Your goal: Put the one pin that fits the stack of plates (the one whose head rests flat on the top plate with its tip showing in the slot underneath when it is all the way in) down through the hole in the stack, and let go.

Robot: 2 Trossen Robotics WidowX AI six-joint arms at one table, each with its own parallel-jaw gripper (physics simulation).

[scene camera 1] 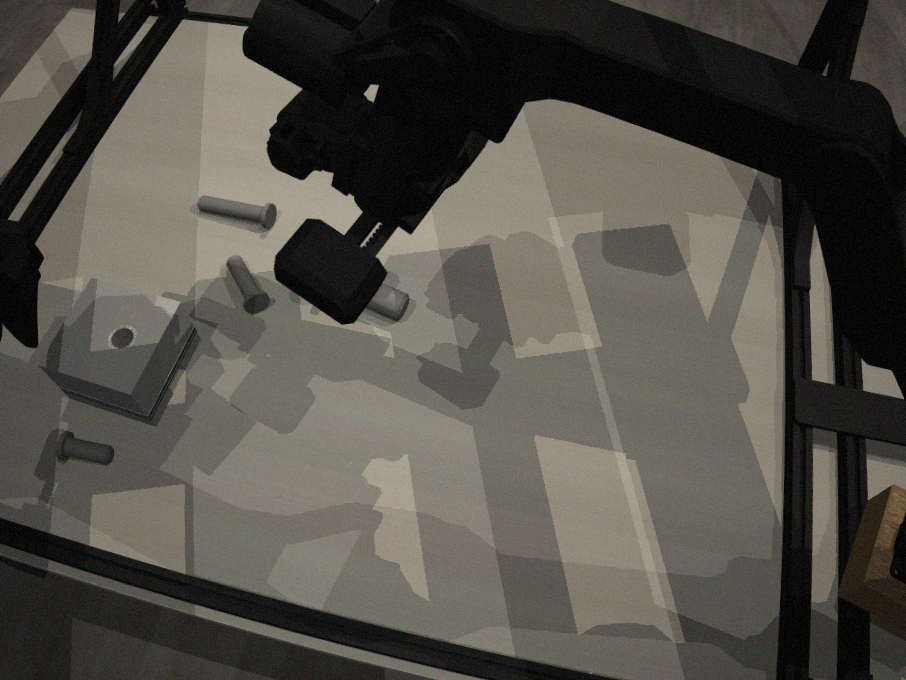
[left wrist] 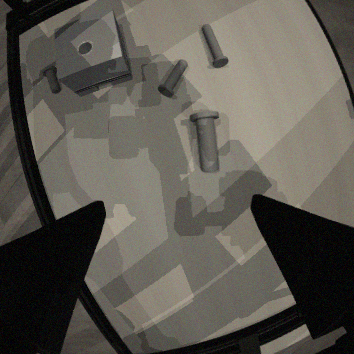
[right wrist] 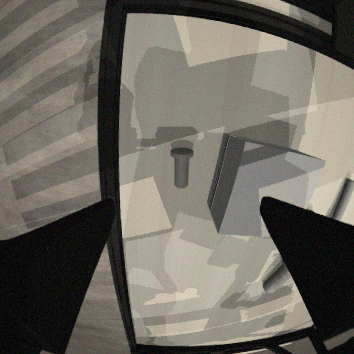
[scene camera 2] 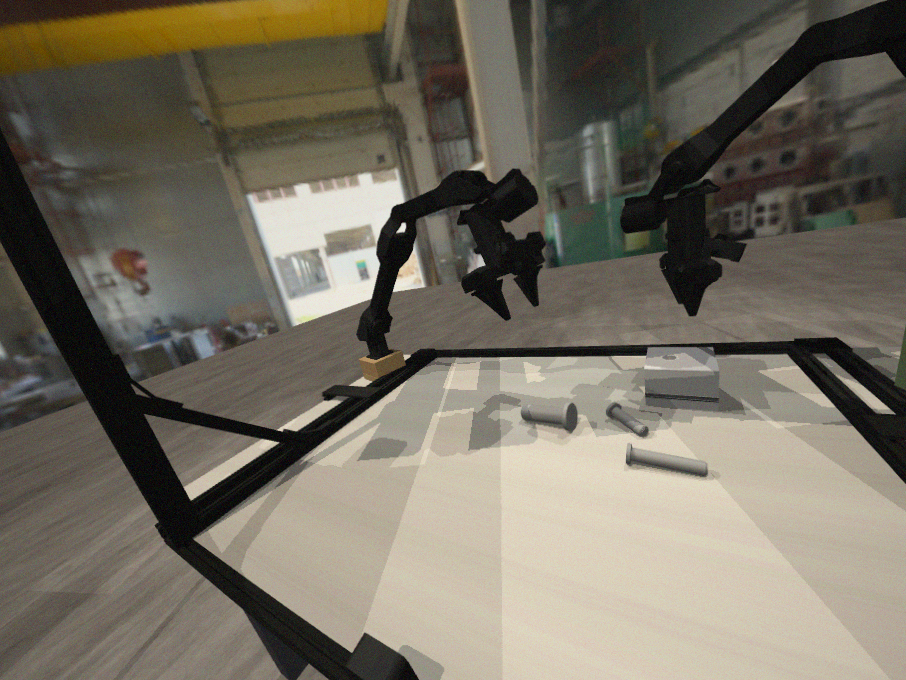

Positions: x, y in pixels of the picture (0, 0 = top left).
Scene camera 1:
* my left gripper: 368, 250
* stack of plates: 118, 349
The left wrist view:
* my left gripper: 178, 205
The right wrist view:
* my right gripper: 188, 205
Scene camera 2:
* my left gripper: 523, 312
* my right gripper: 686, 309
